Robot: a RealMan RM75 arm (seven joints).
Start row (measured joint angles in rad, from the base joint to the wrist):
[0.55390 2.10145 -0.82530 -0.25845 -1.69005 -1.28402 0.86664]
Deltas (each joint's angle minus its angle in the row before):
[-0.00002 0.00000 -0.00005 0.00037 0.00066 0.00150 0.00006]
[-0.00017 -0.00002 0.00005 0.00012 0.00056 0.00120 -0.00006]
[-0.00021 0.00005 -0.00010 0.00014 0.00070 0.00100 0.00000]
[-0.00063 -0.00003 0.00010 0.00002 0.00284 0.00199 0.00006]
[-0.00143 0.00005 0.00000 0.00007 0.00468 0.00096 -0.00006]
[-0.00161 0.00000 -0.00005 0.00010 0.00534 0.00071 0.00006]
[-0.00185 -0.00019 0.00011 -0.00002 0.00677 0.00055 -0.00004]
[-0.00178 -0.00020 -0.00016 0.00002 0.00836 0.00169 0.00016]
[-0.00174 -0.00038 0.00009 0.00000 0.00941 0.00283 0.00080]
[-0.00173 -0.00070 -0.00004 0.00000 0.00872 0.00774 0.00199]
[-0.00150 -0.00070 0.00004 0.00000 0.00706 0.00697 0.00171]
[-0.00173 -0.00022 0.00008 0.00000 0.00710 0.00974 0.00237]
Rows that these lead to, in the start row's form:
[0.55388 2.10145 -0.82535 -0.25808 -1.68939 -1.28252 0.86670]
[0.55371 2.10143 -0.82530 -0.25796 -1.68883 -1.28132 0.86664]
[0.55350 2.10148 -0.82540 -0.25782 -1.68813 -1.28032 0.86664]
[0.55287 2.10145 -0.82530 -0.25780 -1.68529 -1.27833 0.86670]
[0.55144 2.10150 -0.82530 -0.25773 -1.68061 -1.27737 0.86664]
[0.54983 2.10150 -0.82535 -0.25763 -1.67527 -1.27666 0.86670]
[0.54798 2.10131 -0.82524 -0.25765 -1.66850 -1.27611 0.86666]
[0.54620 2.10111 -0.82540 -0.25763 -1.66014 -1.27442 0.86682]
[0.54446 2.10073 -0.82531 -0.25763 -1.65073 -1.27159 0.86762]
[0.54273 2.10003 -0.82535 -0.25763 -1.64201 -1.26385 0.86961]
[0.54123 2.09933 -0.82531 -0.25763 -1.63495 -1.25688 0.87132]
[0.53950 2.09911 -0.82523 -0.25763 -1.62785 -1.24714 0.87369]

